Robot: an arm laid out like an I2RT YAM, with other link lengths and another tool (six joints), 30 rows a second.
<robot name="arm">
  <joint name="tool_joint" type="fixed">
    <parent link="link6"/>
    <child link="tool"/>
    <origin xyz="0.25 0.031 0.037" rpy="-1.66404 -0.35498 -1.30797"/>
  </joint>
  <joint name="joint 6" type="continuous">
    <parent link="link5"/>
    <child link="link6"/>
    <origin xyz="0.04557 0 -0.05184"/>
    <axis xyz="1 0 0"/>
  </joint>
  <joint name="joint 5" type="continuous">
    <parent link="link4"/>
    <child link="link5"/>
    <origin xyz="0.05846 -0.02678 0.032"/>
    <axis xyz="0 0 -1"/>
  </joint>
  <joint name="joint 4" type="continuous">
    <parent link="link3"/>
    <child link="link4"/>
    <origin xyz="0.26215 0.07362 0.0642"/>
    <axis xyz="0 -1 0"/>
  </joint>
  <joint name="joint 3" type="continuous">
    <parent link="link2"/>
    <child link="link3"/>
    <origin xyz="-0.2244 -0.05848 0"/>
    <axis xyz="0 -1 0"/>
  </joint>
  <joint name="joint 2" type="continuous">
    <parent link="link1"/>
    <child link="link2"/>
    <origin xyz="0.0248 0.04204 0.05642"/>
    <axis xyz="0 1 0"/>
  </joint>
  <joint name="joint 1" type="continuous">
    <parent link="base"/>
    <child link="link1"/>
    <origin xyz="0 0 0.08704"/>
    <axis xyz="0 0 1"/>
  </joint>
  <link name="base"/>
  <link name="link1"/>
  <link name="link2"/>
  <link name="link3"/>
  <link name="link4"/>
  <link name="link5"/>
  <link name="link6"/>
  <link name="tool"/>
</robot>
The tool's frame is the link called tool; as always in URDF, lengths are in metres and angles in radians. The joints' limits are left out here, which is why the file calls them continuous.
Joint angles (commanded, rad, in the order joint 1, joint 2, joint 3, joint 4, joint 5, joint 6), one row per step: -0.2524 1.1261 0.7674 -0.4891 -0.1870 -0.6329; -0.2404 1.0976 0.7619 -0.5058 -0.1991 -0.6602; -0.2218 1.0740 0.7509 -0.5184 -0.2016 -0.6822; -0.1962 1.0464 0.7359 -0.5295 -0.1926 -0.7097; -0.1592 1.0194 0.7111 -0.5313 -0.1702 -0.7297; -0.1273 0.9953 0.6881 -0.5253 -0.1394 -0.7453; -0.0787 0.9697 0.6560 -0.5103 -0.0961 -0.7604; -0.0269 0.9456 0.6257 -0.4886 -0.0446 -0.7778; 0.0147 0.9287 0.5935 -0.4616 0.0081 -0.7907; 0.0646 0.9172 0.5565 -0.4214 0.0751 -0.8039
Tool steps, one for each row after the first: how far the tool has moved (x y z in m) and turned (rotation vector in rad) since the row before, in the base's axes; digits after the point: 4 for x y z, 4 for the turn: -0.0045 0.0101 0.0048 -0.0113 -0.0091 0.0401; -0.0057 0.0101 0.0005 -0.0132 -0.0014 0.0363; -0.0067 0.0096 -0.0008 -0.0256 -0.0016 0.0397; -0.0075 0.0100 -0.0047 -0.0301 0.0013 0.0367; -0.0046 0.0046 -0.0036 -0.0342 -0.0047 0.0227; -0.0055 0.0073 -0.0061 -0.0429 -0.0059 0.0304; -0.0035 0.0057 -0.0044 -0.0502 -0.0141 0.0292; -0.0023 0.0010 -0.0061 -0.0469 -0.0116 0.0143; -0.0010 -0.0001 -0.0070 -0.0562 -0.0164 0.0121
